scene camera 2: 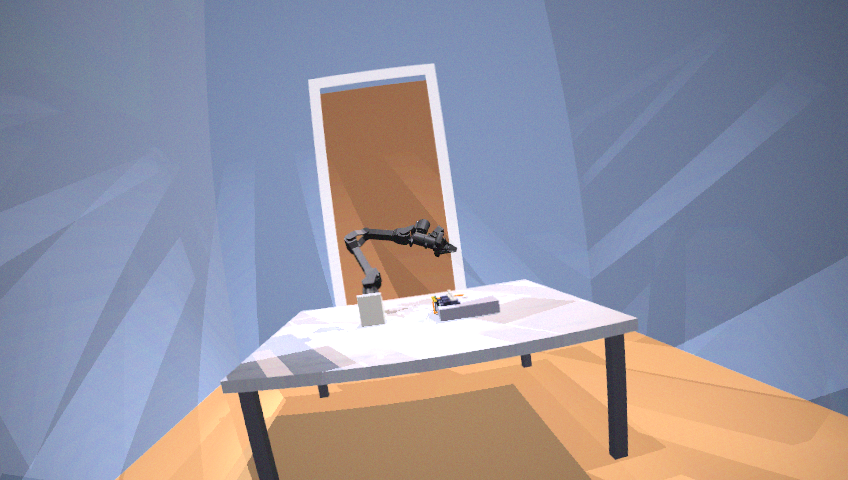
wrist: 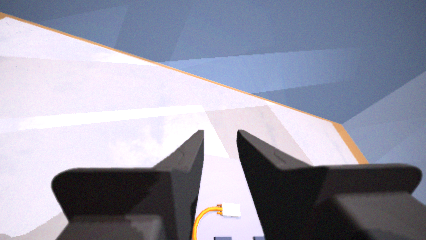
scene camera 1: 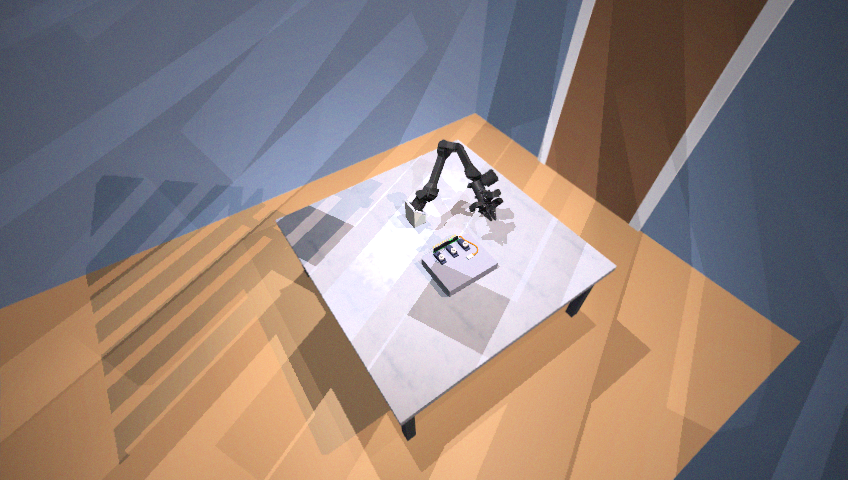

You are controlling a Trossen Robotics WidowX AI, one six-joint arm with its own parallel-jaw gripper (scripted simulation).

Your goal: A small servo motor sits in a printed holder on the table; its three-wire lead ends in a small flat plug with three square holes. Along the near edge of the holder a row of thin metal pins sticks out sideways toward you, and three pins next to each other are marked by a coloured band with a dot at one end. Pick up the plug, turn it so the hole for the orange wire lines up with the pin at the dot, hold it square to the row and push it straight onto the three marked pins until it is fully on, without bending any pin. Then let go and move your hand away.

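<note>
You can see my gripper (wrist: pixel 220 135), and then there's a grey printed holder (scene camera 2: pixel 479 303).
</note>
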